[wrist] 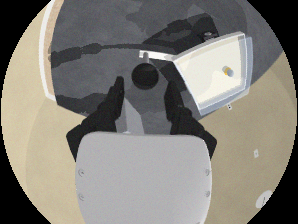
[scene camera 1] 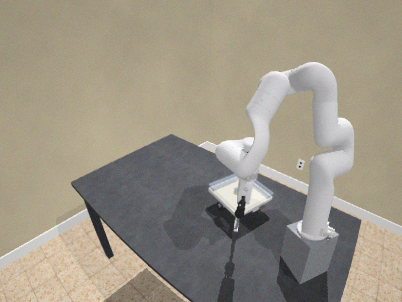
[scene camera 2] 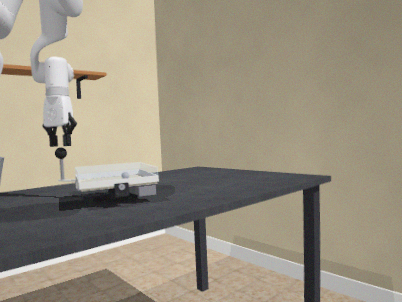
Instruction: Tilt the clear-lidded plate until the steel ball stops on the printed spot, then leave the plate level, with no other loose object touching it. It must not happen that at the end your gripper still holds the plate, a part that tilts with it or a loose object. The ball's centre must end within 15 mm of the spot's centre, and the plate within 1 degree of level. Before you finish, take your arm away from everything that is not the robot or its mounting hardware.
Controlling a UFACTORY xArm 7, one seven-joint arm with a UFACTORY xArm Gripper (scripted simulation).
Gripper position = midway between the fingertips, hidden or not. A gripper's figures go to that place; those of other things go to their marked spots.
Scene:
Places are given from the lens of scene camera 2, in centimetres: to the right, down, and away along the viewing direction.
gripper (scene camera 2: 60, 146): -49, -2, 108
clear-lidded plate (scene camera 2: 93, 177): -30, 7, 87

